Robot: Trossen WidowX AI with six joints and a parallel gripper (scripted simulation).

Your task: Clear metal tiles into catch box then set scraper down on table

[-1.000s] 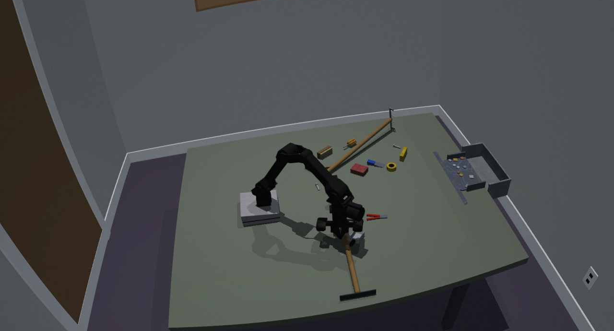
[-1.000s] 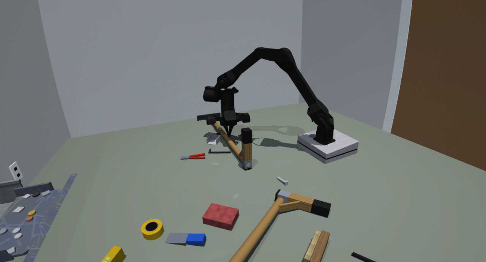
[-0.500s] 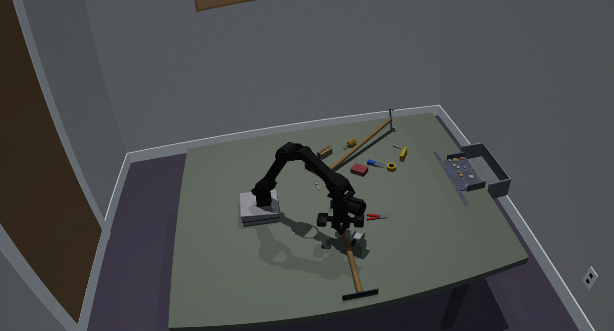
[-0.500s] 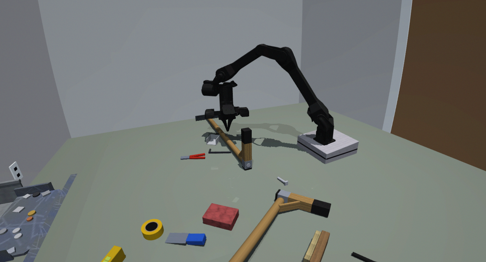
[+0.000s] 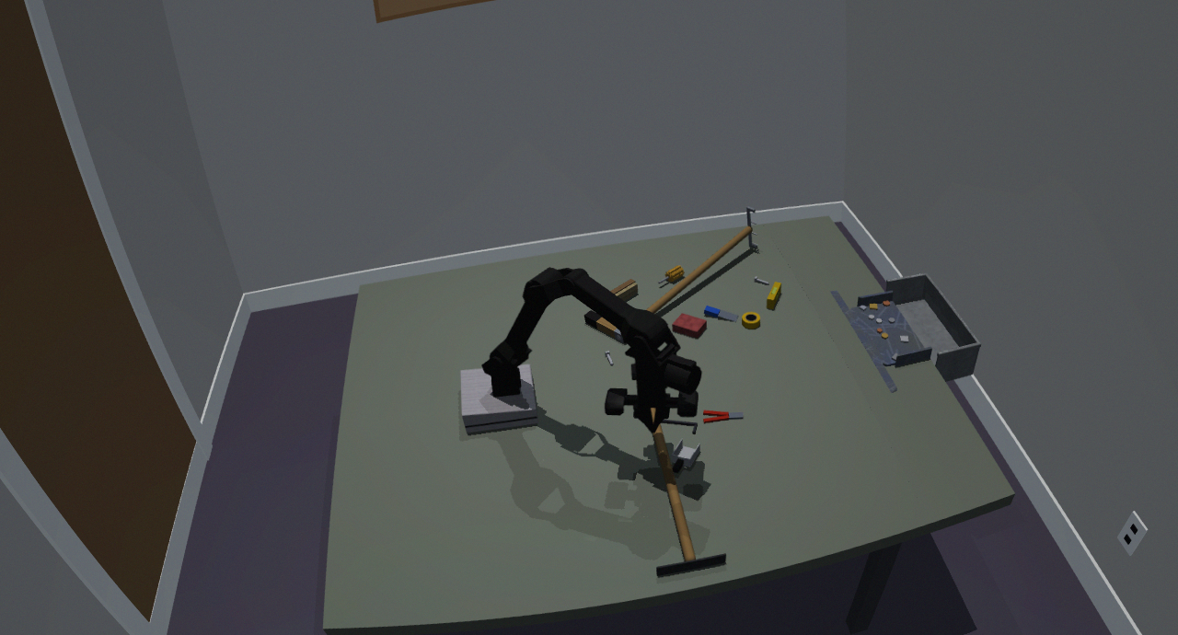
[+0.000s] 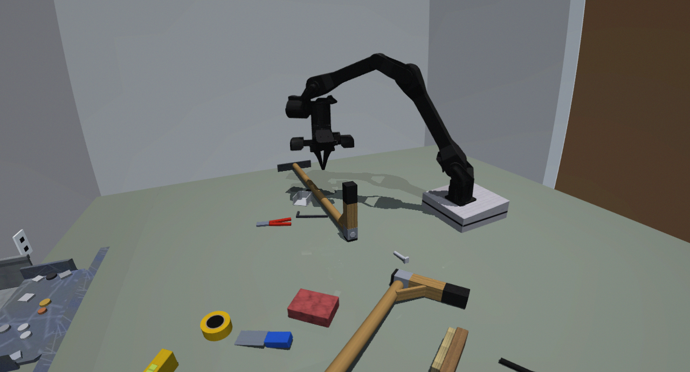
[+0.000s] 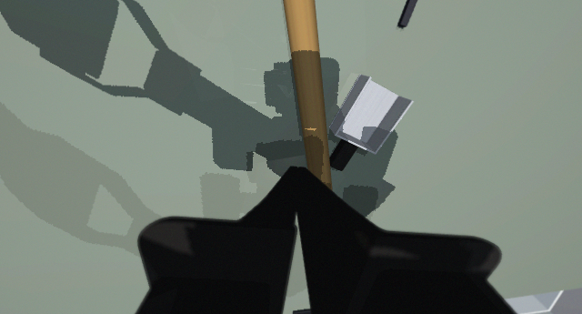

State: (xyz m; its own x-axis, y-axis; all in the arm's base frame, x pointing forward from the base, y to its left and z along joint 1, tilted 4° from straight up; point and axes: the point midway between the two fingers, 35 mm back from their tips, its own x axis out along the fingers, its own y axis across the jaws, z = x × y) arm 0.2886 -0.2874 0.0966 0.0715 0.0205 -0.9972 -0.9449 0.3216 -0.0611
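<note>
The long scraper is 20 mm ahead of my gripper tip, 30 mm to the right of it and 30 mm below it. Round my gripper tip: hex key (100 mm ahead, 90 mm to the left, 90 mm below); metal bracket (60 mm ahead, 20 mm to the right, 90 mm below); red block (200 mm ahead, 440 mm to the left, 80 mm below).
</note>
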